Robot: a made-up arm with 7 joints.
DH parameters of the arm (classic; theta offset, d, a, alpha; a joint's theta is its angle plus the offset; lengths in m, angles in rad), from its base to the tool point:
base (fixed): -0.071 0 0 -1.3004
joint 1: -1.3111 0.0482 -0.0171 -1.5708
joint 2: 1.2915 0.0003 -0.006 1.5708
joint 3: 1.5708 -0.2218 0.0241 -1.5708
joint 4: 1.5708 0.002 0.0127 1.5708
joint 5: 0 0.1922 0.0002 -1.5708
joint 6: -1.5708 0 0.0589 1.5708
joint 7: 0 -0.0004 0 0
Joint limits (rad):
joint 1: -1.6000..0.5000
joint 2: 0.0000..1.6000
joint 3: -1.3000..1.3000
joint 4: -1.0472..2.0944
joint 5: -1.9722..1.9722
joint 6: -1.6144..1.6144
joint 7: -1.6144..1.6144
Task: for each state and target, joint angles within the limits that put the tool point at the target. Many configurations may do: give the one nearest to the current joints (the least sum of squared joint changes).
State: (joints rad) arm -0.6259 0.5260 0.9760 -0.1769 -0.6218 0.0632 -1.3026
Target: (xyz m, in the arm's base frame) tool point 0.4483 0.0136 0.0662
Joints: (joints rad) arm -1.4817 0.0085 0.5221 0.5266 -0.6174 0.2002 -1.3026
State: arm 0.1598 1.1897 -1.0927 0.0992 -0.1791 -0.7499 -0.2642
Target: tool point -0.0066 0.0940 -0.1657
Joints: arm 0.2723 1.4984 -1.1145 -0.7099 -0.1381 -1.0556 -0.2642
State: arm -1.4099 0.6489 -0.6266 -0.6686 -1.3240 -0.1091 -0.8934
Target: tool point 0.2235 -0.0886 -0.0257
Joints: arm -1.0982 0.7150 -0.9096 -0.6028 -1.3239 -0.0388 -0.8934
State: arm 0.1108 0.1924 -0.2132 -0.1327 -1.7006 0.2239 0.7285
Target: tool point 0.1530 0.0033 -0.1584
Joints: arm 0.1841 0.1836 -0.2917 -0.7169 -1.7408 0.2843 0.7285
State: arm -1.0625 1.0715 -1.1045 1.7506 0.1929 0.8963 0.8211
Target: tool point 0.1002 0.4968 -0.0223
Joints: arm -0.7764 1.3888 -1.0405 1.6974 0.1547 0.6611 0.8211
